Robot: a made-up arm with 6 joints.
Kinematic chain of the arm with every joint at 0, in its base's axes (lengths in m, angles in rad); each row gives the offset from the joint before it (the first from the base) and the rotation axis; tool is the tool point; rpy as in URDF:
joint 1: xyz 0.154 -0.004 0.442 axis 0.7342 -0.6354 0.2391
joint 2: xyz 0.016 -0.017 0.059 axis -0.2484 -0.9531 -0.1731
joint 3: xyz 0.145 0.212 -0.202 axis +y
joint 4: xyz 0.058 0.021 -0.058 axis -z
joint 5: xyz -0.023 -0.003 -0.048 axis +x
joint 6: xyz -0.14 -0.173 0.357 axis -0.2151 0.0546 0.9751
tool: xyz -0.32 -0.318 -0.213 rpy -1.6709 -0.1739 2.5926
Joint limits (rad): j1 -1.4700..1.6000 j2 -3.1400..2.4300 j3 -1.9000..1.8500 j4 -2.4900..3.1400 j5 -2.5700..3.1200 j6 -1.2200..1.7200
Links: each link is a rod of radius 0.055 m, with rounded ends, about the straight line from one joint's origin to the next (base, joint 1, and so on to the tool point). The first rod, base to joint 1, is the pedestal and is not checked.
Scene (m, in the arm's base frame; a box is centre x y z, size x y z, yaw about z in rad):
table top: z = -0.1
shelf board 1: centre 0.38 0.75 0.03 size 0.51 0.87 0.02 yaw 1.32
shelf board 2: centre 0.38 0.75 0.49 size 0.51 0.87 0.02 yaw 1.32
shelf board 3: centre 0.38 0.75 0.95 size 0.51 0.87 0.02 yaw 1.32
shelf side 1: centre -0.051 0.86 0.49 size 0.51 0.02 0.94 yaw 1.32
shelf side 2: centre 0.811 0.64 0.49 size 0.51 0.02 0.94 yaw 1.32
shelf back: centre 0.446 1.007 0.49 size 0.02 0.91 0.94 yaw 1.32
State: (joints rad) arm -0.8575 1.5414 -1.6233 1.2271 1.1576 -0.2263
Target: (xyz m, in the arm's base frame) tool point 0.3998 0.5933 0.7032
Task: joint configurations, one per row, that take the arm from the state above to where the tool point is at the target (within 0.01 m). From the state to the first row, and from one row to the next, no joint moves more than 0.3 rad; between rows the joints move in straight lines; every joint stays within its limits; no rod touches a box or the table.
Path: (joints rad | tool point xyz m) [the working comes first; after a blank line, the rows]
Joints at the target: -1.4700 1.9219 -1.9000 0.1084 1.3862 1.6363
Straight joint move there: touches shelf side 2.

1: -0.9450 1.4895 -1.6628 0.9933 1.0966 0.0517 | 1.2268 0.0910 0.3414
2: -1.0325 1.4375 -1.7024 0.7595 1.0357 0.3298 | 1.1939 -0.0557 0.5014
3: -1.1200 1.3856 -1.7419 0.5257 0.9747 0.6078 | 1.0831 -0.1159 0.6778
4: -1.2075 1.3336 -1.7814 0.2920 0.9138 0.8859 | 0.9162 -0.0751 0.8224
5: -1.2950 1.2817 -1.8209 0.0582 0.8528 1.1639 | 0.7198 0.0479 0.8886
6: -1.3825 1.2297 -1.8605 -0.1756 0.7919 1.4420 | 0.5194 0.2057 0.8481
7: -1.4700 1.1778 -1.9000 -0.4094 0.7309 1.7200 | 0.3342 0.3372 0.7032
8: -1.4700 1.4258 -1.9000 -0.2368 0.9493 1.6921 | 0.3936 0.3833 0.7372
9: -1.4700 1.6739 -1.9000 -0.0642 1.1678 1.6642 | 0.4232 0.4738 0.7386
10: -1.4700 1.9219 -1.9000 0.1084 1.3862 1.6363 | 0.3998 0.5933 0.7032

